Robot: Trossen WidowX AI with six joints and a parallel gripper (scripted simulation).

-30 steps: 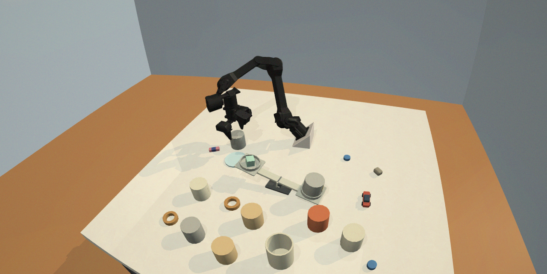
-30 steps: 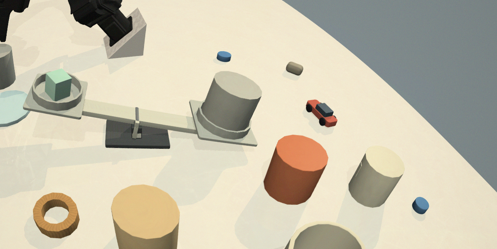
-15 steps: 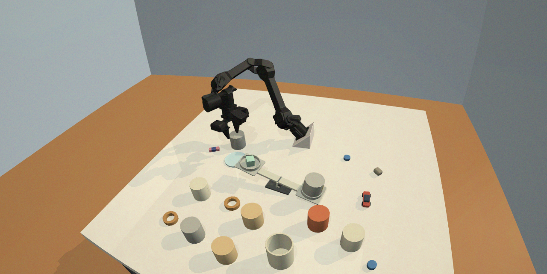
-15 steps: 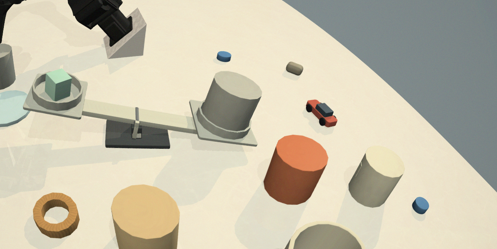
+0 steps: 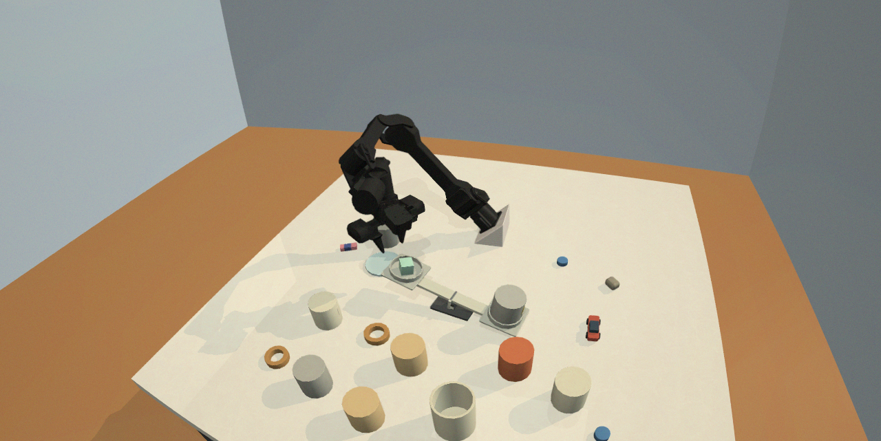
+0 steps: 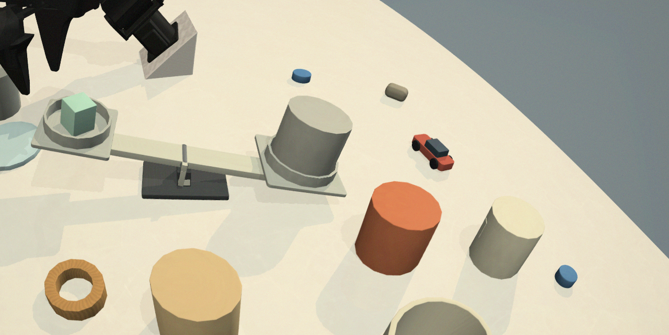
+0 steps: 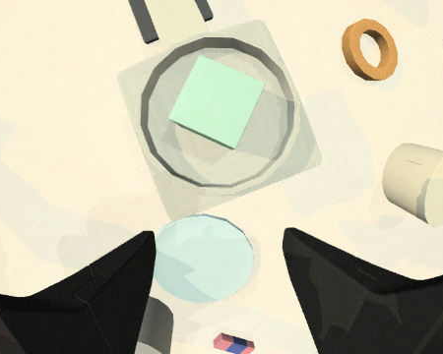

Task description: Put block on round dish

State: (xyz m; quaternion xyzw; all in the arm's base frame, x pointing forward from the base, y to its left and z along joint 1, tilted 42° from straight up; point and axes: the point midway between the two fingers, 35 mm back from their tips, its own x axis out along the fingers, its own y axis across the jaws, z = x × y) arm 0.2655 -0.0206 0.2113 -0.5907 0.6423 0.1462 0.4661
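Right now the pale green block is 5 cm to the left of my gripper tip, 3 cm below it and 2 cm ahead of it. The rest, counted from my gripper tip: toy car (50 cm to the left, 10 cm below, 1 cm ahead); then pale blue round dish (11 cm below, 7 cm to the right, 5 cm behind); then pink-and-blue eraser (21 cm to the right, 11 cm below, 7 cm behind).
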